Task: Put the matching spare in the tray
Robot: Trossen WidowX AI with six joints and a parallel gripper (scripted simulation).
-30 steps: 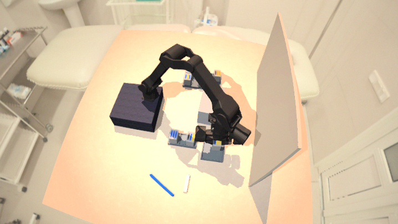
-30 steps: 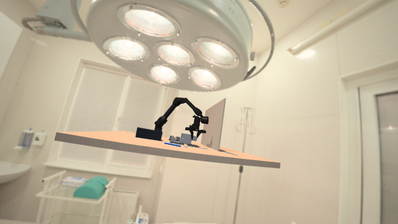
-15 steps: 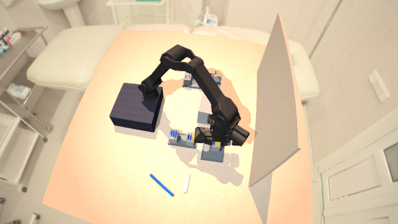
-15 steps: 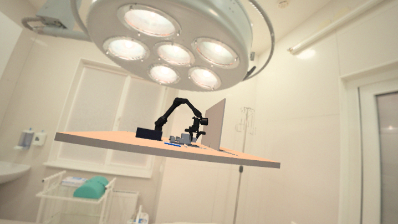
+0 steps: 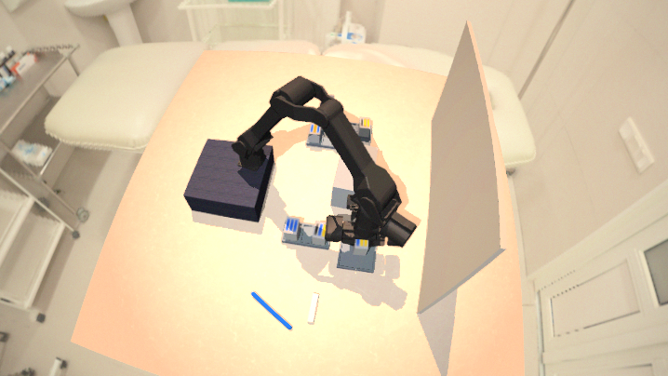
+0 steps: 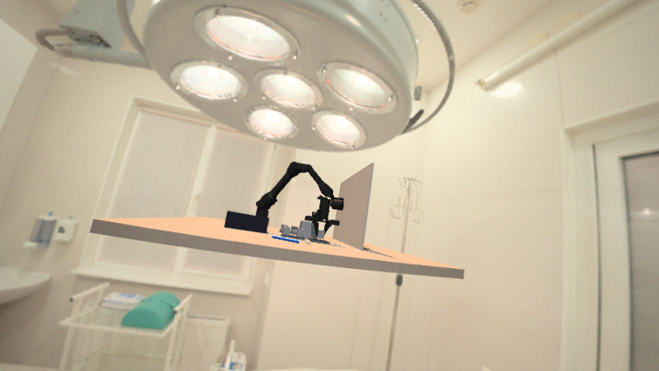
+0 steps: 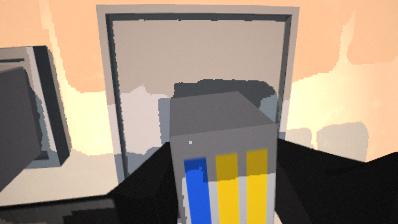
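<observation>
Right now the grey tray is 3 cm below my gripper tip. Round my gripper tip: mounted unit: 19 cm to the left, 8 cm behind, 2 cm above; then blue stick: 25 cm to the right, 15 cm behind, 2 cm below; then rack: 14 cm behind, 2 cm below, 1 cm to the right.
</observation>
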